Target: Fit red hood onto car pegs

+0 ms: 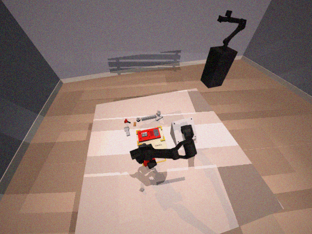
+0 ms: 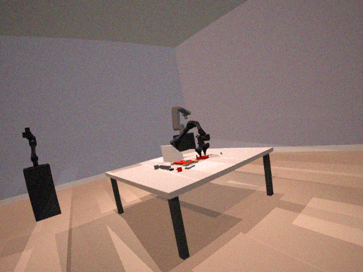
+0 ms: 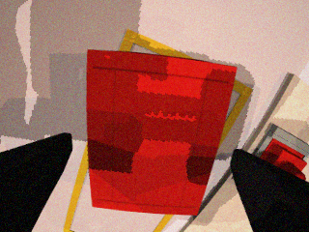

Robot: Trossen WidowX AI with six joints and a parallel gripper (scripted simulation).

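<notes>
Right now my gripper tip is 10 mm above the red hood. Round my gripper tip: grey engine block: 220 mm to the right, 20 mm behind; then grey strip: 190 mm to the left, 120 mm behind, 20 mm below.
</notes>
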